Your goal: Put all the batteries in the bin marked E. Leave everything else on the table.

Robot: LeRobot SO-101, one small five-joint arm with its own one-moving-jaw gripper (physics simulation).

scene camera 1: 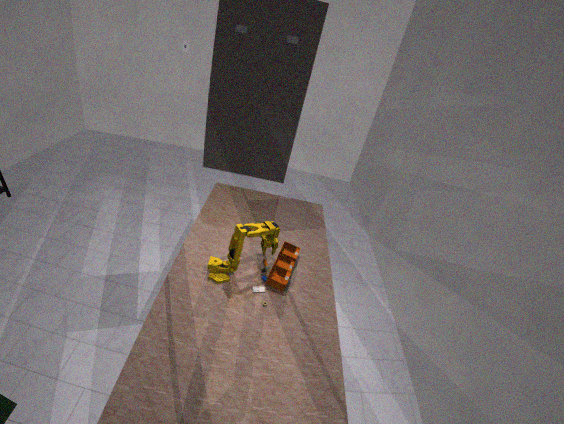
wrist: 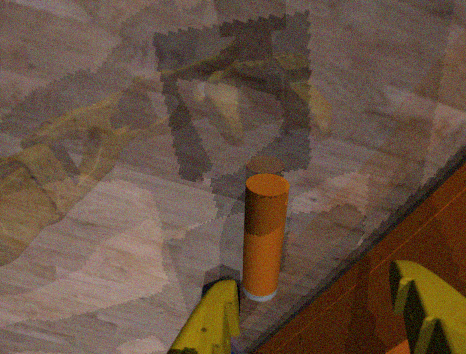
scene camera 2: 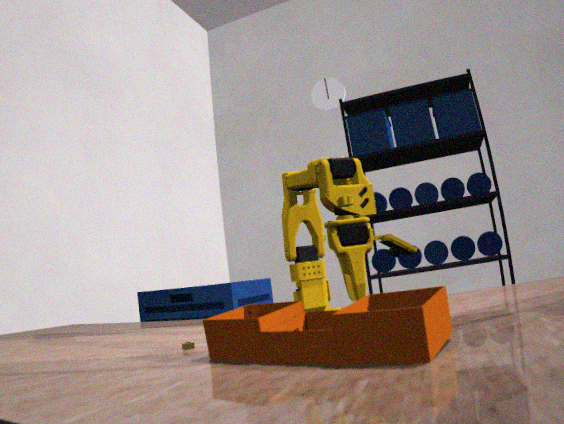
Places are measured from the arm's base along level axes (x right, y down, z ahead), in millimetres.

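Pixels of known places: hand, its tool point: [scene camera 1: 264, 254] [wrist: 237, 299] [scene camera 2: 353, 297]; arm's base, origin of its link: [scene camera 1: 224, 274].
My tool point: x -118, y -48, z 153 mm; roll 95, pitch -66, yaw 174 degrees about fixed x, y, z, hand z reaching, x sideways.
Observation:
For each thing: its top centre in the pictures, then the offset to it from my tool point.
- orange cylinder, centre of its top: [wrist: 264, 256] [scene camera 1: 266, 262] dx +15, dy +34, dz +14 mm
- orange bin block, centre of its top: [scene camera 2: 315, 302] [scene camera 1: 285, 260] dx +20, dy -6, dz +94 mm
- small dark thing, centre of its top: [scene camera 1: 263, 269] dx +55, dy +39, dz +8 mm
- blue thing, centre of its top: [scene camera 1: 266, 279] dx +107, dy +40, dz +25 mm
- white block, centre of its top: [scene camera 1: 259, 289] dx +165, dy +41, dz +0 mm
- small yellow nut-like piece, centre of its top: [scene camera 2: 187, 342] [scene camera 1: 265, 303] dx +231, dy +39, dz +32 mm
An orange cylinder [scene camera 1: 265, 262] [wrist: 264, 235], which looks like a battery, appears to stand upright on the table beside the long side of the orange bin block [scene camera 1: 277, 285] [scene camera 2: 320, 347] [wrist: 430, 225]. The block has several compartments; the letter E is not readable. My gripper [scene camera 1: 269, 252] [scene camera 2: 357, 298] [wrist: 315, 280] is open and empty. In the wrist view its fixed jaw is just left of the cylinder's lower end, and the moving jaw is to the right, over the bin block. Part of a small dark thing [wrist: 221, 273] shows behind the fixed jaw; I cannot tell what it is.
In scene camera 1, a small dark thing [scene camera 1: 264, 270] and a blue thing [scene camera 1: 264, 278] lie beside the bin block. A white block [scene camera 1: 258, 289] and a small yellow nut-like piece [scene camera 1: 265, 304] [scene camera 2: 188, 345] lie farther along the table. The bin walls rise close to the gripper.

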